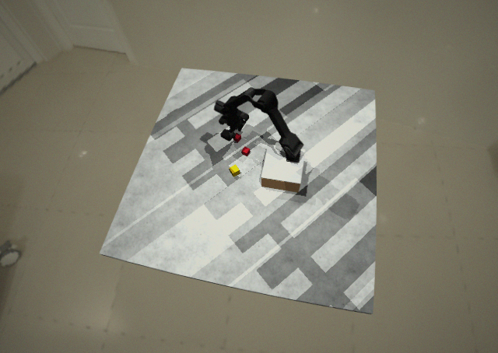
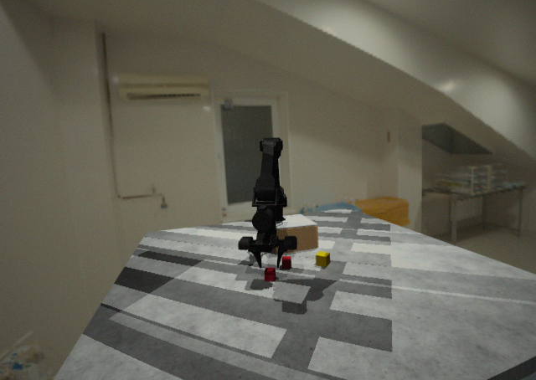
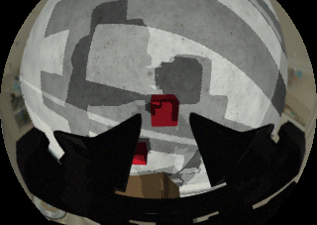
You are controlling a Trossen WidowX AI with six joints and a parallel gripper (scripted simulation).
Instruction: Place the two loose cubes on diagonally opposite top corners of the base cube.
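The red cube is 20 mm below my gripper tip. From my gripper tip the other things lie so: yellow base cube: 30 mm behind, 210 mm to the left, 20 mm below.
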